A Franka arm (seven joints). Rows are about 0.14 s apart.
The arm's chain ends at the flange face. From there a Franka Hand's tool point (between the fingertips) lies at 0.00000 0.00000 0.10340 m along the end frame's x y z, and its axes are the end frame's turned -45 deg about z.
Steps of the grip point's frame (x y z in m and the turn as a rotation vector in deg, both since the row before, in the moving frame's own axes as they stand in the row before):
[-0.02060, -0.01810, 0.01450, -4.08, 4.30, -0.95]
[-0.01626, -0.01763, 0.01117, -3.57, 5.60, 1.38]
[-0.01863, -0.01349, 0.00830, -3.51, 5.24, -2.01]
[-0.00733, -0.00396, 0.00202, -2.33, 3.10, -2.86]
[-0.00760, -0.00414, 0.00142, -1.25, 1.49, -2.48]
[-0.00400, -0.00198, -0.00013, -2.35, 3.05, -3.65]
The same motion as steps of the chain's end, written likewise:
[-0.03804, 0.00214, 0.01505, 0.16, 5.93, -0.95]
[-0.03567, 0.00147, 0.01186, 1.44, 6.48, 1.38]
[-0.03381, 0.00603, 0.00893, 1.22, 6.19, -2.01]
[-0.01488, 0.00354, 0.00226, 0.54, 3.84, -2.86]
[-0.01179, 0.00283, 0.00148, 0.17, 1.94, -2.48]
[-0.01108, 0.00254, 0.00010, 0.49, 3.82, -3.65]

